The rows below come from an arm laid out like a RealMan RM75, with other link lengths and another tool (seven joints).
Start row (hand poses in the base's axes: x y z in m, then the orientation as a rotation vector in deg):
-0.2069 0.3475 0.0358 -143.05 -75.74 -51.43
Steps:
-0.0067 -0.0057 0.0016 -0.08 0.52 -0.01
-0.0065 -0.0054 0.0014 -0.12 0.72 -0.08
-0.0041 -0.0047 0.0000 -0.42 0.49 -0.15
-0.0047 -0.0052 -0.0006 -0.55 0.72 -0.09
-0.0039 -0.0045 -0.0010 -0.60 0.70 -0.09
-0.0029 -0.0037 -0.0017 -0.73 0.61 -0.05
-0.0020 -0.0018 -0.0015 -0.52 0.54 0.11
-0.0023 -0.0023 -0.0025 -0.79 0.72 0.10
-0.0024 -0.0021 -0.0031 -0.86 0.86 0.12
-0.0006 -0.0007 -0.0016 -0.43 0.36 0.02
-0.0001 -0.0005 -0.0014 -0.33 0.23 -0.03
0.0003 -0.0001 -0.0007 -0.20 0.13 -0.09
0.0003 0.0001 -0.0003 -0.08 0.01 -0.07
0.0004 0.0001 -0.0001 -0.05 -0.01 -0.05
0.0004 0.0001 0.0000 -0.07 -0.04 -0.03
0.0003 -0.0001 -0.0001 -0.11 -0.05 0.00
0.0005 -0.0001 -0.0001 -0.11 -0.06 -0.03
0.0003 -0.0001 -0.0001 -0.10 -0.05 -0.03
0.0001 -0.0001 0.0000 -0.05 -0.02 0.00
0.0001 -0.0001 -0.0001 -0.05 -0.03 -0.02
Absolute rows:
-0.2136 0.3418 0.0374 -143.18 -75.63 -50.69
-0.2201 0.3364 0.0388 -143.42 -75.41 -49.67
-0.2242 0.3317 0.0388 -143.92 -75.41 -48.85
-0.2289 0.3265 0.0382 -144.48 -75.50 -47.64
-0.2328 0.3220 0.0372 -145.07 -75.63 -46.43
-0.2357 0.3183 0.0355 -145.71 -75.92 -45.27
-0.2377 0.3165 0.0340 -146.04 -76.26 -44.26
-0.2400 0.3142 0.0315 -146.59 -76.73 -42.88
-0.2424 0.3121 0.0284 -147.17 -77.23 -41.26
-0.2430 0.3114 0.0268 -147.49 -77.45 -40.55
-0.2431 0.3109 0.0254 -147.77 -77.58 -40.07
-0.2428 0.3108 0.0247 -148.00 -77.57 -39.80
-0.2425 0.3109 0.0244 -148.12 -77.54 -39.76
-0.2421 0.3110 0.0243 -148.20 -77.52 -39.76
-0.2417 0.3111 0.0243 -148.28 -77.54 -39.79
-0.2414 0.3110 0.0242 -148.36 -77.63 -39.80
-0.2409 0.3109 0.0241 -148.47 -77.69 -39.83
-0.2406 0.3108 0.0240 -148.57 -77.74 -39.85
-0.2405 0.3107 0.0240 -148.61 -77.78 -39.85
-0.2404 0.3106 0.0239 -148.67 -77.80 -39.87

